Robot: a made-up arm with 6 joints. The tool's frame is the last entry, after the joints.
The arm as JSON. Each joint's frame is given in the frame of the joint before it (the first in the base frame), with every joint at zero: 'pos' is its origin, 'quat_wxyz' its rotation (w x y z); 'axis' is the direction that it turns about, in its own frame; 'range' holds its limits. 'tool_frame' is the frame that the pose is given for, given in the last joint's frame.
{
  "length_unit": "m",
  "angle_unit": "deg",
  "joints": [
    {
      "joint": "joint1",
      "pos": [
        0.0,
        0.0,
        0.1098
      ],
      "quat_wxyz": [
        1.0,
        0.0,
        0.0,
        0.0
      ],
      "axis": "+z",
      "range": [
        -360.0,
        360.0
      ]
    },
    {
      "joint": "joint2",
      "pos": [
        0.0,
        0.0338,
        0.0
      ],
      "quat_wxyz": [
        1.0,
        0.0,
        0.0,
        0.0
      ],
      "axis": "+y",
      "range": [
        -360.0,
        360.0
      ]
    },
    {
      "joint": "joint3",
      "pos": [
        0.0,
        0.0,
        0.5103
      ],
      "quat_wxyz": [
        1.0,
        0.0,
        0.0,
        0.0
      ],
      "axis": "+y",
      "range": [
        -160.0,
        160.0
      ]
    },
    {
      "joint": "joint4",
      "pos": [
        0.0,
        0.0,
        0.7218
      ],
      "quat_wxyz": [
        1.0,
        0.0,
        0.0,
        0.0
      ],
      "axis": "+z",
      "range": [
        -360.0,
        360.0
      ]
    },
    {
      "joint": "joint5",
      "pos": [
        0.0,
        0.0,
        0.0
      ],
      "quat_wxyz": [
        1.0,
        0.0,
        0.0,
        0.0
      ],
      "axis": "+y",
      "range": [
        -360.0,
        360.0
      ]
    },
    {
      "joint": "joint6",
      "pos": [
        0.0,
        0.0,
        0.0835
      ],
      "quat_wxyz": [
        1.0,
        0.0,
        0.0,
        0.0
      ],
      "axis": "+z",
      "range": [
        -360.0,
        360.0
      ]
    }
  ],
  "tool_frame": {
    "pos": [
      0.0,
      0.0,
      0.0
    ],
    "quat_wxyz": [
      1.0,
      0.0,
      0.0,
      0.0
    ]
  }
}
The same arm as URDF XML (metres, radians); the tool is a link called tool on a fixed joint. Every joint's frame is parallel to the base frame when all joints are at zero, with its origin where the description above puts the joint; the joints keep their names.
<robot name="arm">
<link name="base_link"/>
<link name="link1"/>
<link name="link2"/>
<link name="link3"/>
<link name="link4"/>
<link name="link5"/>
<link name="link6"/>
<link name="tool"/>
<joint name="joint1" type="revolute"><parent link="base_link"/><child link="link1"/><origin xyz="0 0 0.1098"/><axis xyz="0 0 1"/><limit lower="-6.2832" upper="6.2832"/></joint>
<joint name="joint2" type="revolute"><parent link="link1"/><child link="link2"/><origin xyz="0 0.0338 0"/><axis xyz="0 1 0"/><limit lower="-6.2832" upper="6.2832"/></joint>
<joint name="joint3" type="revolute"><parent link="link2"/><child link="link3"/><origin xyz="0 0 0.5103"/><axis xyz="0 1 0"/><limit lower="-2.7925" upper="2.7925"/></joint>
<joint name="joint4" type="revolute"><parent link="link3"/><child link="link4"/><origin xyz="0 0 0.7218"/><axis xyz="0 0 1"/><limit lower="-6.2832" upper="6.2832"/></joint>
<joint name="joint5" type="revolute"><parent link="link4"/><child link="link5"/><origin xyz="0 0 0"/><axis xyz="0 1 0"/><limit lower="-6.2832" upper="6.2832"/></joint>
<joint name="joint6" type="revolute"><parent link="link5"/><child link="link6"/><origin xyz="0 0 0.0835"/><axis xyz="0 0 1"/><limit lower="-6.2832" upper="6.2832"/></joint>
<joint name="tool_joint" type="fixed"><parent link="link6"/><child link="tool"/><origin xyz="0 0 0"/></joint>
</robot>

